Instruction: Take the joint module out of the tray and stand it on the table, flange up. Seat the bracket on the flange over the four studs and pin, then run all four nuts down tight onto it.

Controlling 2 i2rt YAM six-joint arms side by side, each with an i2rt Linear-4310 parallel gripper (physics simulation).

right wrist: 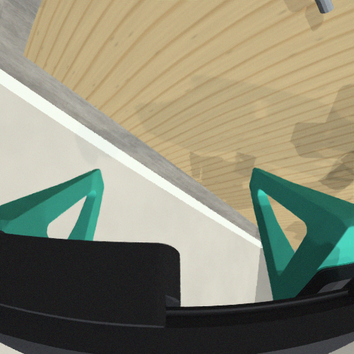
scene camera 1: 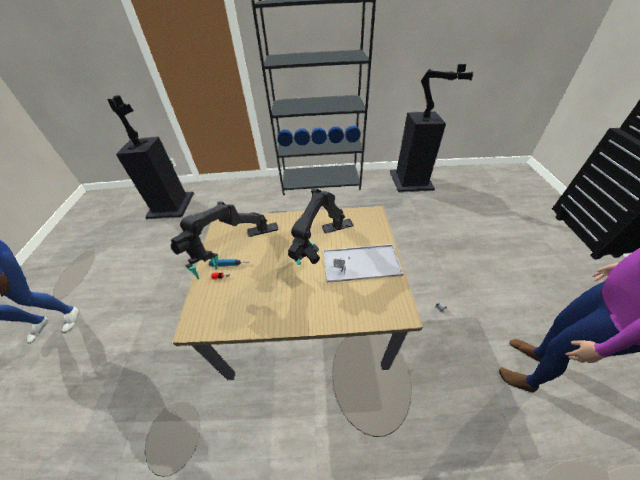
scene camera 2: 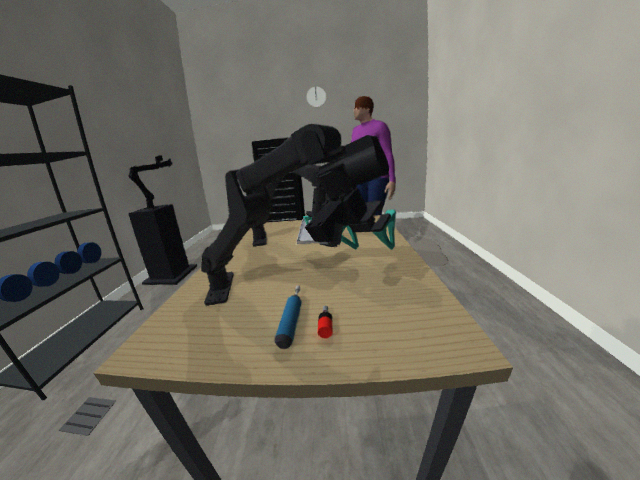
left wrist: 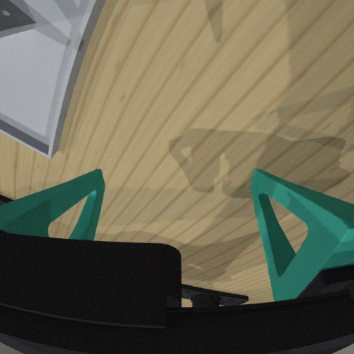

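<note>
A small grey object (scene camera 1: 440,306), apparently the joint module, lies on the floor beyond the table's right edge; its flange cannot be made out. The grey metal bracket (scene camera 1: 339,262) (left wrist: 12,19) lies in the tray (scene camera 1: 379,266) (left wrist: 30,90). Small dark specks near the bracket may be nuts. My left gripper (scene camera 1: 306,254) (left wrist: 177,177) is open and empty above the table, left of the tray in scene camera 1. My right gripper (scene camera 1: 204,269) (scene camera 2: 373,246) (right wrist: 176,176) is open and empty above the table's left side in scene camera 1.
A blue driver (scene camera 1: 224,262) (scene camera 2: 289,317) and a short red driver (scene camera 1: 217,275) (scene camera 2: 325,325) lie on the table (scene camera 1: 320,315) (scene camera 2: 403,351), near the right gripper in scene camera 1. A person in a purple top (scene camera 1: 620,299) (scene camera 2: 379,131) stands beyond the fallen object.
</note>
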